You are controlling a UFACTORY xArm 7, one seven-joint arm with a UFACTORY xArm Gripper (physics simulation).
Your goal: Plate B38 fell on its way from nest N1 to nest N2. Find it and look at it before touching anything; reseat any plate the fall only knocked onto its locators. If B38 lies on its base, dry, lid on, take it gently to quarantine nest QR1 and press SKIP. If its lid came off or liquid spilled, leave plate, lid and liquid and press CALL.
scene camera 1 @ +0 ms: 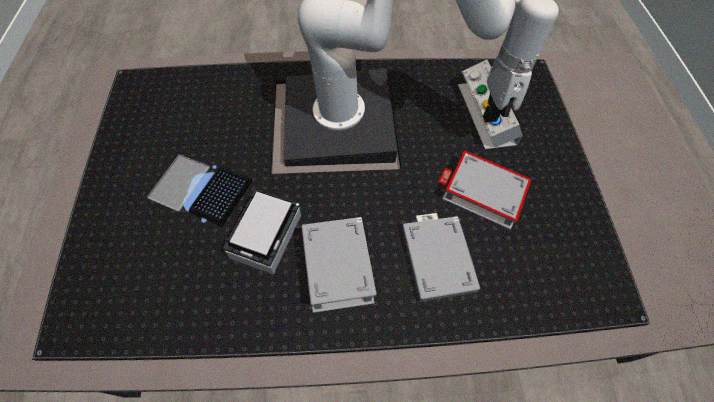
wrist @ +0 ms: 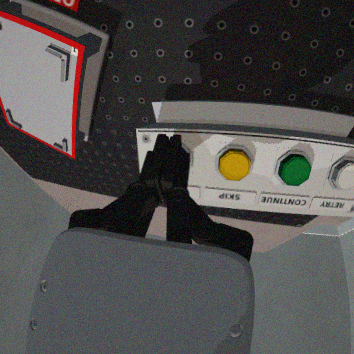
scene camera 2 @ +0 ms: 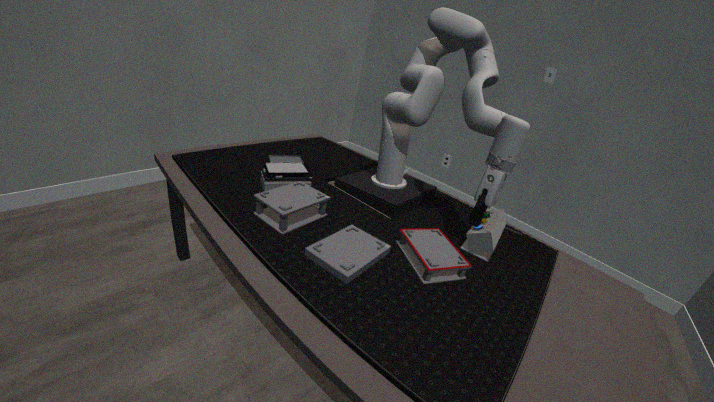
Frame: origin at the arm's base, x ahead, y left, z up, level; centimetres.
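Seen in the pictures: gripper, fingertip midpoint: (scene camera 1: 489,119) (wrist: 171,147) (scene camera 2: 473,224); arm's base, origin of the base link: (scene camera 1: 338,109) (scene camera 2: 388,182).
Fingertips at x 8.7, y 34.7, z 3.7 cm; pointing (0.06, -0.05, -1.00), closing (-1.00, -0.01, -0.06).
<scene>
Pixels of each thing's middle, then the offset from my fingertips to it. "*": a spot on its surface instead.
- dark well plate, body centre: (scene camera 1: 220,194) dx +11.8, dy -62.5, dz -6.0 cm
- blue liquid, body centre: (scene camera 1: 210,191) dx +10.5, dy -64.9, dz -6.6 cm
- blue button, surface spot: (scene camera 2: 478,227) * dx +0.4, dy +1.8, dz +0.0 cm
- button box, body centre: (wrist: 255,163) (scene camera 1: 491,102) (scene camera 2: 488,228) dx -7.7, dy +3.4, dz -2.5 cm
- yellow SKIP button, body centre: (wrist: 233,163) dx -5.0, dy +1.4, dz -0.3 cm
- red-edged quarantine nest, body centre: (wrist: 40,88) (scene camera 1: 487,188) (scene camera 2: 432,252) dx +16.0, dy -3.5, dz -4.4 cm
- white-topped plate, body centre: (scene camera 1: 261,223) (scene camera 2: 286,169) dx +22.7, dy -52.4, dz -0.5 cm
- raised, body centre: (scene camera 1: 337,263) (scene camera 2: 291,204) dx +31.0, dy -38.1, dz -3.6 cm
- low, body centre: (scene camera 1: 439,256) (scene camera 2: 349,249) dx +30.8, dy -17.3, dz -5.3 cm
- green CONTINUE button, body centre: (wrist: 293,168) dx -10.0, dy +1.0, dz -0.3 cm
A dark well plate (scene camera 1: 220,195) lies uncovered on the mat at the left in scene camera 1. Its clear lid (scene camera 1: 172,187) lies off beside it, with blue liquid (scene camera 1: 195,194) between them and a few drops around. My gripper (scene camera 1: 494,116) (scene camera 2: 476,224) (wrist: 171,147) is shut and empty, its tips at the blue button (scene camera 1: 496,121) (scene camera 2: 478,227) of the button box (scene camera 1: 506,135) (scene camera 2: 481,242) (wrist: 220,197). In the wrist view the fingers hide that button. Contact cannot be judged. The yellow SKIP button (wrist: 235,164) is beside them. The red-edged quarantine nest (scene camera 1: 487,185) (scene camera 2: 435,248) (wrist: 40,75) is empty.
A white-topped plate (scene camera 1: 262,222) (scene camera 2: 286,168) sits on a dark-topped block right of the well plate. Two bare grey nests, one raised (scene camera 1: 337,262) (scene camera 2: 292,196) and one low (scene camera 1: 441,257) (scene camera 2: 348,250), stand toward the front. The green CONTINUE button (wrist: 294,169) is beyond SKIP.
</scene>
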